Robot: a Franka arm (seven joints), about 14 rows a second.
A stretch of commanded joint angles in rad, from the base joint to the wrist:
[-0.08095, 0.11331, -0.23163, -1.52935, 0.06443, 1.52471, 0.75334]
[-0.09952, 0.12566, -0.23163, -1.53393, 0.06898, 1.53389, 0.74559]
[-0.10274, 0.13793, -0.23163, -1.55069, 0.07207, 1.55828, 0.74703]
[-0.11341, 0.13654, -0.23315, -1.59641, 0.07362, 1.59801, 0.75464]
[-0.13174, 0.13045, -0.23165, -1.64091, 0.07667, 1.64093, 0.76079]
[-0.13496, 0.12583, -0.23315, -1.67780, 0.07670, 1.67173, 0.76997]
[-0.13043, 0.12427, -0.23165, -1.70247, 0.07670, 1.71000, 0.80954]
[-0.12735, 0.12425, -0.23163, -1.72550, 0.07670, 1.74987, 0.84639]
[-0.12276, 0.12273, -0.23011, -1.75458, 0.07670, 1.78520, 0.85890]
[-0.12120, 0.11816, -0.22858, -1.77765, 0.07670, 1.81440, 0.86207]
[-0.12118, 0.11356, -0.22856, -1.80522, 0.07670, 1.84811, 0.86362]
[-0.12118, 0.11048, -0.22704, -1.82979, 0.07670, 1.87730, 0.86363]
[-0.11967, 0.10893, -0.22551, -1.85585, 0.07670, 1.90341, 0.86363]
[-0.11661, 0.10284, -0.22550, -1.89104, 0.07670, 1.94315, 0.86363]
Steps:
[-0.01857, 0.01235, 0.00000, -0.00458, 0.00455, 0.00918, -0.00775]
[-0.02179, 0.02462, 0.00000, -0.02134, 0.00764, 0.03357, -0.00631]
[-0.03246, 0.02323, -0.00152, -0.06706, 0.00919, 0.07330, 0.00130]
[-0.05079, 0.01714, -0.00002, -0.11156, 0.01224, 0.11622, 0.00745]
[-0.05401, 0.01252, -0.00152, -0.14845, 0.01227, 0.14702, 0.01663]
[-0.04948, 0.01096, -0.00002, -0.17312, 0.01227, 0.18529, 0.05620]
[-0.04640, 0.01094, 0.00000, -0.19615, 0.01227, 0.22516, 0.09305]
[-0.04181, 0.00942, 0.00152, -0.22523, 0.01227, 0.26049, 0.10556]
[-0.04025, 0.00485, 0.00305, -0.24830, 0.01227, 0.28969, 0.10873]
[-0.04023, 0.00025, 0.00307, -0.27587, 0.01227, 0.32340, 0.11028]
[-0.04023, -0.00283, 0.00459, -0.30044, 0.01227, 0.35259, 0.11029]
[-0.03872, -0.00438, 0.00612, -0.32650, 0.01227, 0.37870, 0.11029]
[-0.03566, -0.01047, 0.00613, -0.36169, 0.01227, 0.41844, 0.11029]

